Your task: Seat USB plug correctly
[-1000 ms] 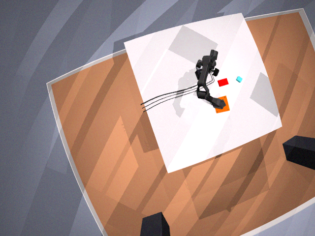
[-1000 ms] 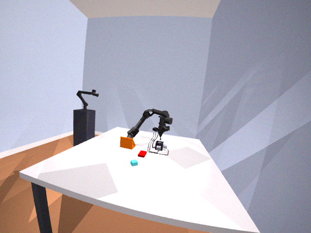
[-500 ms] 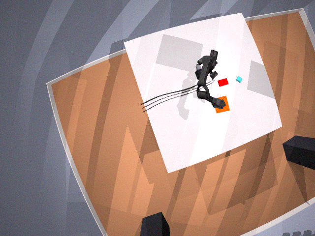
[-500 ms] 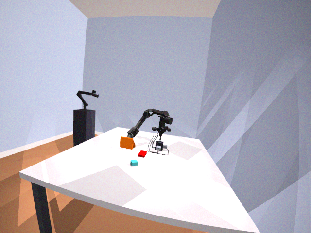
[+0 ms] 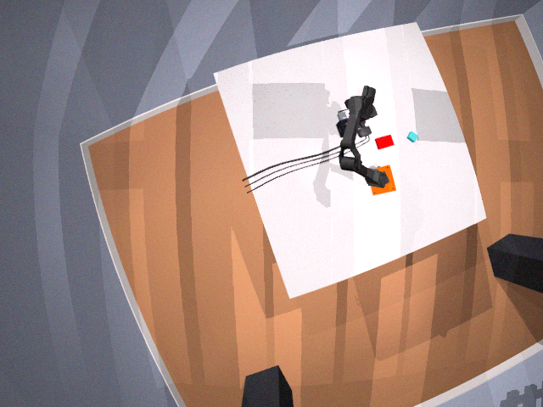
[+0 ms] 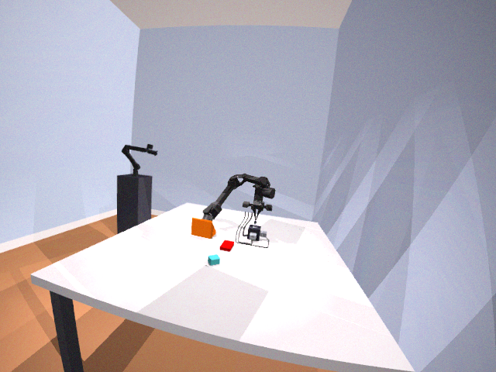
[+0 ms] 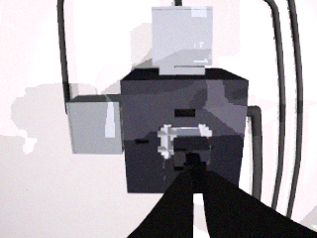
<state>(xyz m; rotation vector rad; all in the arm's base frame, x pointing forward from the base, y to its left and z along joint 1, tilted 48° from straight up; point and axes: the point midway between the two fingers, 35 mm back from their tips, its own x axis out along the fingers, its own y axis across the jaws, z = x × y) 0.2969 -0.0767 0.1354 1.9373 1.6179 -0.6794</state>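
Now: gripper tip 2 cm above the dark usb plug. The rest, counted from my gripper tip: red block (17 cm to the right, 15 cm behind, 12 cm below); then cyan block (35 cm to the right, 18 cm behind, 12 cm below).
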